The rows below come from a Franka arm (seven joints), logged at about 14 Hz.
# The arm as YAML. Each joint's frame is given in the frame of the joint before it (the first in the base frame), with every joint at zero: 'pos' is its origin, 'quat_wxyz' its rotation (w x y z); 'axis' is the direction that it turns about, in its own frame. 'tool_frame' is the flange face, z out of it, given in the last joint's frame.
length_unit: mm
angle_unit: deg
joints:
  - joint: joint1
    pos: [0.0, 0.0, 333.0]
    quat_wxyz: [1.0, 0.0, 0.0, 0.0]
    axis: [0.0, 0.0, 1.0]
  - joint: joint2
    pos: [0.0, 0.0, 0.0]
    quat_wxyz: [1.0, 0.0, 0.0, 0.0]
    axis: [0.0, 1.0, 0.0]
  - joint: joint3
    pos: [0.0, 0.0, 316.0]
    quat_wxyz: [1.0, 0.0, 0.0, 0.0]
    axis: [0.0, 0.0, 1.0]
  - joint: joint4
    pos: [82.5, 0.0, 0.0]
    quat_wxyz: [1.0, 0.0, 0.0, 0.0]
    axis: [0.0, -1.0, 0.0]
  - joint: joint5
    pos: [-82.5, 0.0, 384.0]
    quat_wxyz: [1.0, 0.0, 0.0, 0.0]
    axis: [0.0, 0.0, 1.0]
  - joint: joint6
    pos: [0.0, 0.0, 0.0]
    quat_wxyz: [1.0, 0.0, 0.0, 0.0]
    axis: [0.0, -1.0, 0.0]
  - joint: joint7
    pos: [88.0, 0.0, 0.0]
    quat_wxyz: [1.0, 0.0, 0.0, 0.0]
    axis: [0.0, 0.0, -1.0]
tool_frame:
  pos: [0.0, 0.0, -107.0]
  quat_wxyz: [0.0, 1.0, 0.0, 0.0]
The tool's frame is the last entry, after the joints.
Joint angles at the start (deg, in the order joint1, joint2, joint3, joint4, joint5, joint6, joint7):
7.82, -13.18, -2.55, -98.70, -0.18, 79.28, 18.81
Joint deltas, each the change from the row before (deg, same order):
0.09, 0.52, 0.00, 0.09, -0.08, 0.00, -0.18
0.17, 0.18, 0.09, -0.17, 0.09, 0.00, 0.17
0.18, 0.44, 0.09, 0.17, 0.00, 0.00, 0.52
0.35, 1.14, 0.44, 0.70, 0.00, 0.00, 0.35
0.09, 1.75, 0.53, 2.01, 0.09, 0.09, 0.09
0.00, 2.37, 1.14, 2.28, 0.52, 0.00, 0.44
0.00, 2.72, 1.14, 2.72, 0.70, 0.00, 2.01
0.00, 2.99, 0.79, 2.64, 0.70, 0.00, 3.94
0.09, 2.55, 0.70, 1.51, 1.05, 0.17, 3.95
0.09, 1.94, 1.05, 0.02, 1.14, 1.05, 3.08
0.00, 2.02, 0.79, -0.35, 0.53, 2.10, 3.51
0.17, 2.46, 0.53, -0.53, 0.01, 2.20, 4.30
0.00, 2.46, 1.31, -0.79, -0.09, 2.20, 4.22
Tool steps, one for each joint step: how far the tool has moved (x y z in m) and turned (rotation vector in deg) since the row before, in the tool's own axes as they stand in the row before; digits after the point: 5 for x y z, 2 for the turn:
0.00290, -0.00168, 0.00314, -0.24, -0.37, -0.25
0.00045, -0.00272, 0.00267, -0.08, -0.34, -0.10
0.00181, -0.00311, 0.00192, -0.15, -0.23, 0.26
0.00405, -0.00894, 0.00299, -0.36, -0.34, -0.40
0.00727, -0.00902, -0.00273, -0.01, 0.38, -0.51
0.00864, -0.01574, 0.00056, 0.13, -0.15, -0.75
0.01023, -0.01667, 0.00058, 0.41, -0.18, 0.77
0.01269, -0.01434, 0.00425, 0.41, -0.59, 3.03
0.00992, -0.01470, 0.00988, 0.47, -1.27, 3.01
0.00620, -0.01715, 0.01562, 0.45, -1.37, 1.86
0.01025, -0.01426, 0.01790, 0.32, -0.61, 2.81
0.01265, -0.01391, 0.02378, -0.39, -0.75, 3.83
0.00729, -0.01811, 0.02690, -0.69, -0.90, 3.17

